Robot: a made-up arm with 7 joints.
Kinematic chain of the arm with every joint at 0, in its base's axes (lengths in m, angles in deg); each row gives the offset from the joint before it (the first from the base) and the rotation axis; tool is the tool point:
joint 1: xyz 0 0 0.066 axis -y
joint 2: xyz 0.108 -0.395 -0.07 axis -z
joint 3: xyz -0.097 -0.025 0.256 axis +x
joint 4: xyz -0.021 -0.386 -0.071 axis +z
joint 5: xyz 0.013 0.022 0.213 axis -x
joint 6: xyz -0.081 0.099 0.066 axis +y
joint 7: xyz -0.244 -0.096 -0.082 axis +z
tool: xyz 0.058 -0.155 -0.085
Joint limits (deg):
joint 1: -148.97..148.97
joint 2: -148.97..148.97
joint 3: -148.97..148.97
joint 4: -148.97..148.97
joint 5: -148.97..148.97
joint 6: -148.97..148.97
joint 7: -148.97..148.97
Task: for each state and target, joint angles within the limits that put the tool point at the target. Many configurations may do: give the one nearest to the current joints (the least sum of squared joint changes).
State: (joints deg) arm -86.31 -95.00 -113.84 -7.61 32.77 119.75 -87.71
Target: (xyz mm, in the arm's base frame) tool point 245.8 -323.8 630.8
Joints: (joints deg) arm -84.98 -78.76 -106.12 -11.43 17.90 127.81 -85.17
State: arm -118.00 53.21 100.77 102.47 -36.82 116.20 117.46
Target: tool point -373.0 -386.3 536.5
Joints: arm -118.31 57.84 105.16 100.38 -13.61 88.68 148.01
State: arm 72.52 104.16 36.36 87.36 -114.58 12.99 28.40
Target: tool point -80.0 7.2 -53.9
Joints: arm 62.06 107.38 41.92 55.01 -105.78 -24.91 37.75
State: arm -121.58 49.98 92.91 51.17 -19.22 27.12 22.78
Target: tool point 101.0 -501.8 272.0
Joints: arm -146.57 23.76 61.51 21.10 -38.77 -16.20 55.99
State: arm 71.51 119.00 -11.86 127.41 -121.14 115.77 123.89
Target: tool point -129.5 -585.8 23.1
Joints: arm 66.48 81.94 16.81 139.43 -142.71 121.35 148.19
